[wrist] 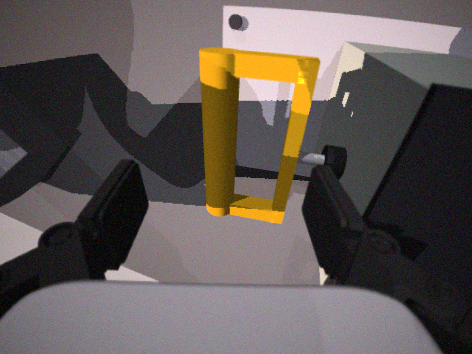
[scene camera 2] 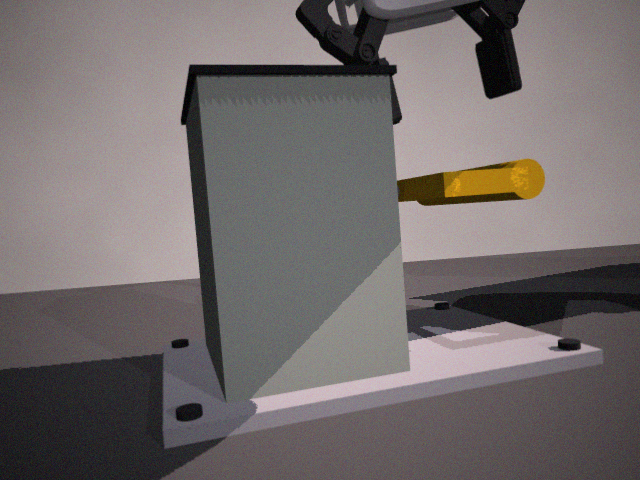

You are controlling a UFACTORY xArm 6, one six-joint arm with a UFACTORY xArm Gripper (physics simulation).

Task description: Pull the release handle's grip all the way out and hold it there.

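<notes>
The yellow release handle (scene camera 2: 480, 181) (wrist: 219, 140) sticks out from the right side of the grey-green housing (scene camera 2: 299, 206) (wrist: 390, 95) in the scene view. In the wrist view it is a rectangular loop with a thick round grip bar at left. A short metal rod (wrist: 314, 159) joins its inner side to a black collar (wrist: 336, 161) on the housing. My gripper (scene camera 2: 449, 107) (wrist: 225, 185) is open and empty, above the handle. In the wrist view the handle appears between its fingers. In the scene view one finger is partly hidden behind the housing's top edge.
The housing has a black overhanging lid (scene camera 2: 289, 70) (wrist: 425, 170), close beside one finger. It stands on a pale base plate (scene camera 2: 465, 356) (wrist: 290, 30) with black bolts (scene camera 2: 568, 344) (wrist: 236, 22) at its corners. Dark shadows lie across the plate and floor.
</notes>
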